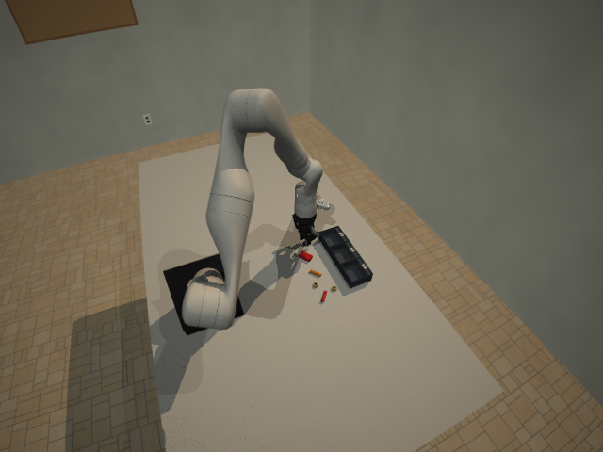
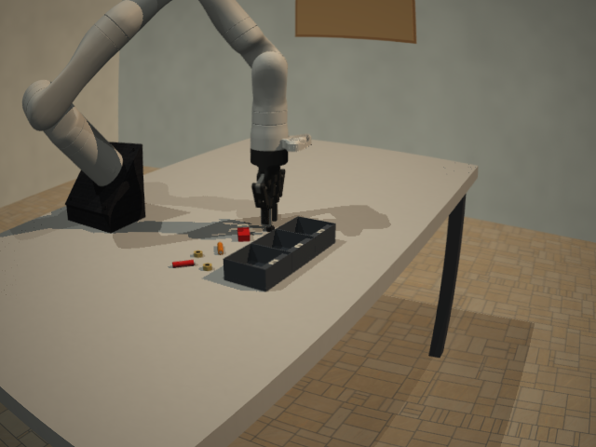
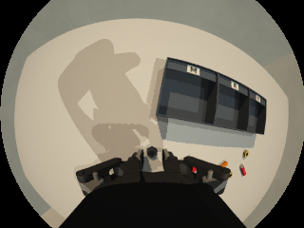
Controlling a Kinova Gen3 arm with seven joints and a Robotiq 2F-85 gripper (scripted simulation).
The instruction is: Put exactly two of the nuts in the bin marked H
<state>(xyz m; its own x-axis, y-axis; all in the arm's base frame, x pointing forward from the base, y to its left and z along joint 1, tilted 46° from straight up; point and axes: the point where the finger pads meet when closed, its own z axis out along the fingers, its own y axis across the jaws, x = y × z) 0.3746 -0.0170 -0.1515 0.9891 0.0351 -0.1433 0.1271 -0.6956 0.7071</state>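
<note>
Right now the black piece is 30 mm below my hand. The rest, counted from my hand: black three-compartment bin row: 90 mm ahead, 130 mm to the right, 20 mm below; then orange cylinder: 30 mm behind, 140 mm to the right, 30 mm below; then red block: 40 mm behind, 40 mm to the right, 30 mm below.
</note>
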